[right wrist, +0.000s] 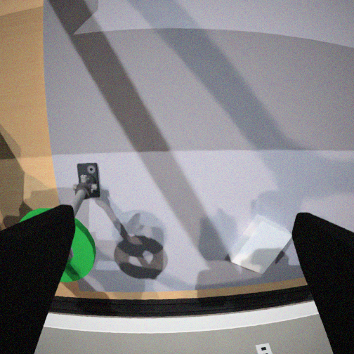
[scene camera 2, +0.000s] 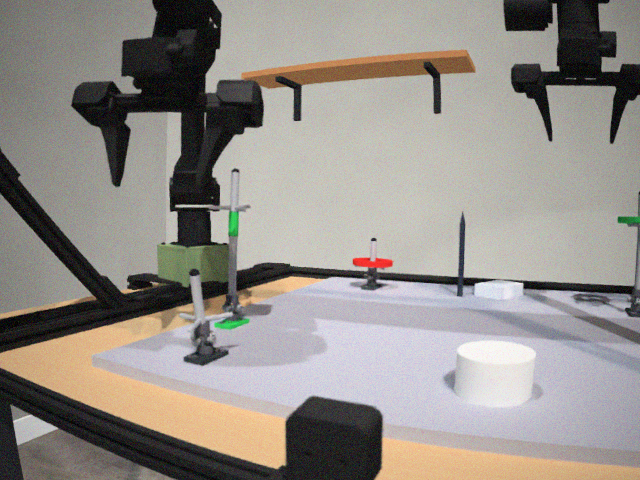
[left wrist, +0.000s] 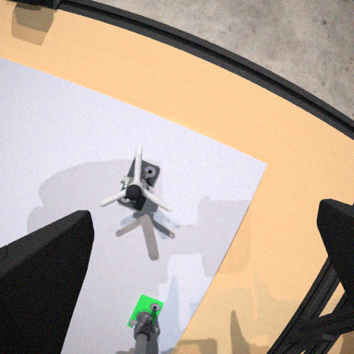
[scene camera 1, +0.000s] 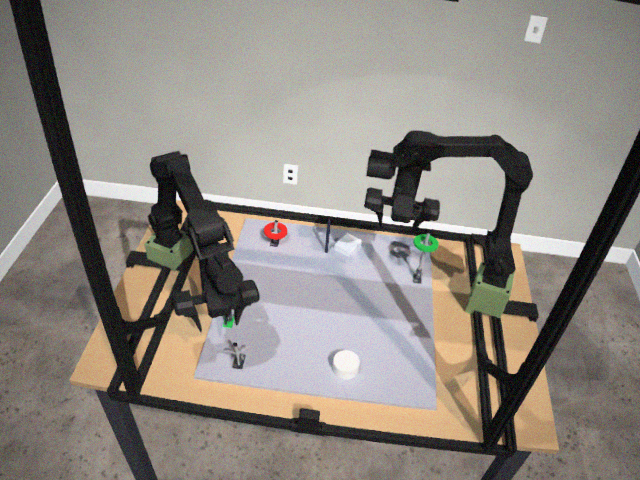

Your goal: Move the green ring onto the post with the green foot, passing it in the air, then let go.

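Where they show: left gripper, fingertip midpoint: (scene camera 2: 156,186) (scene camera 1: 218,327); right gripper, fingertip midpoint: (scene camera 2: 581,142) (scene camera 1: 396,229); left arm's base, origin of the base link: (scene camera 2: 193,244) (scene camera 1: 168,238); right arm's base, origin of the base link: (scene camera 1: 495,277).
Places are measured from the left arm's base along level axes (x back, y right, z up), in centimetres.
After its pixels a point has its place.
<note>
The green ring (scene camera 1: 424,249) {x -70.0, y -23.0, z 6.6 cm} (scene camera 2: 627,220) {x -67.8, y -23.3, z 6.2 cm} (right wrist: 87,245) sits high on a tall grey post with a black foot (scene camera 1: 417,277) {x -69.8, y -24.9, z -6.4 cm} (right wrist: 95,190) at the right back. The post with the green foot (scene camera 2: 233,258) {x -28.1, y 13.0, z 0.8 cm} stands at the left; its green foot (scene camera 1: 228,324) {x -28.8, y 14.9, z -6.9 cm} (scene camera 2: 232,323) {x -29.4, y 14.4, z -6.9 cm} (left wrist: 142,305) shows, and its upper part carries a green band and pale prongs. My left gripper (scene camera 1: 218,327) {x -34.7, y 27.6, z 9.2 cm} (scene camera 2: 158,185) {x -34.7, y 27.6, z 9.2 cm} (left wrist: 208,218) is open and empty near that post's top. My right gripper (scene camera 1: 398,226) {x -62.3, y -15.9, z 16.4 cm} (scene camera 2: 581,141) {x -62.3, y -15.9, z 16.4 cm} (right wrist: 186,222) is open and empty, above and beside the green ring, which one finger partly hides in the right wrist view.
A short bare post (scene camera 1: 238,356) {x -37.8, y 25.0, z -3.4 cm} (scene camera 2: 197,304) {x -37.4, y 24.9, z -1.9 cm} (left wrist: 134,192) stands near the green-footed one. A red ring (scene camera 1: 275,237) {x -26.5, y -17.6, z -2.6 cm} (scene camera 2: 361,262) {x -25.1, y -17.1, z -2.5 cm} sits on a short post at the back. A dark spike (scene camera 1: 326,240) {x -40.8, y -23.1, z -2.4 cm} (scene camera 2: 461,258) {x -41.1, y -23.2, z -1.1 cm}, white block (scene camera 1: 346,245) {x -46.0, y -27.1, z -5.5 cm} (scene camera 2: 498,290) {x -47.4, y -24.8, z -6.0 cm} (right wrist: 260,245) and white cylinder (scene camera 1: 345,364) {x -62.3, y 15.0, z -4.0 cm} (scene camera 2: 494,374) {x -63.3, y 17.0, z -4.8 cm} stand between.
</note>
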